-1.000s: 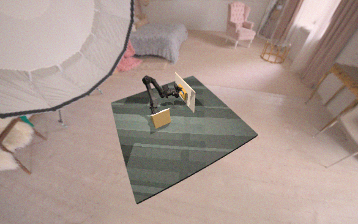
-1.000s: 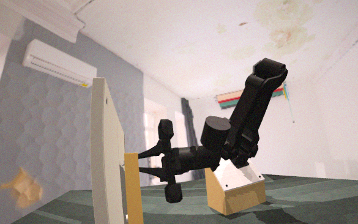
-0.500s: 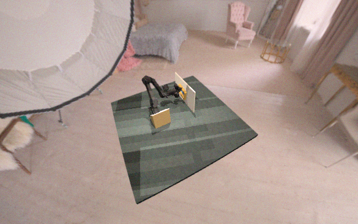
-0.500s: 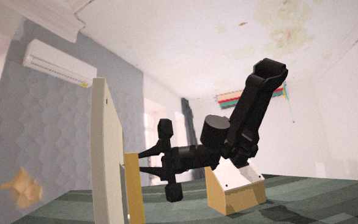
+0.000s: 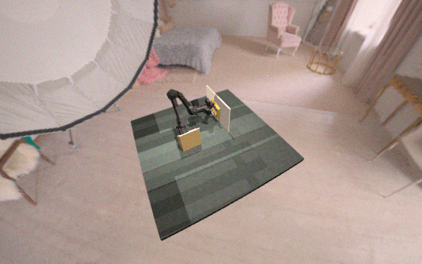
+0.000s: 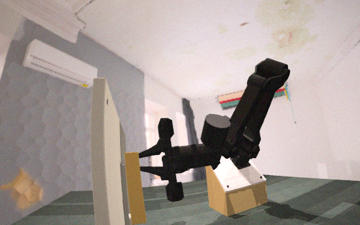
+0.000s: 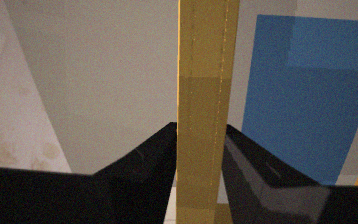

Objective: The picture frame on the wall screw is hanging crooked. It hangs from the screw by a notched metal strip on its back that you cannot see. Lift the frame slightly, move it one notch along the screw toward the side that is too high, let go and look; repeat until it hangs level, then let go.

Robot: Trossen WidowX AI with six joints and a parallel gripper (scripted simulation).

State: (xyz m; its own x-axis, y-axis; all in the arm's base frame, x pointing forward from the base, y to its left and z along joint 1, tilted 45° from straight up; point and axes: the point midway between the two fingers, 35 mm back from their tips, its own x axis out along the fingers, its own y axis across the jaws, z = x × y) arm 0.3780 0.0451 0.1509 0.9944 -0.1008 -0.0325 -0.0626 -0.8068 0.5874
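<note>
Now: the picture frame 1 cm ahead of my gripper tip and 5 cm below it. Round my gripper tip: wall panel 2 cm ahead, 6 cm below.
</note>
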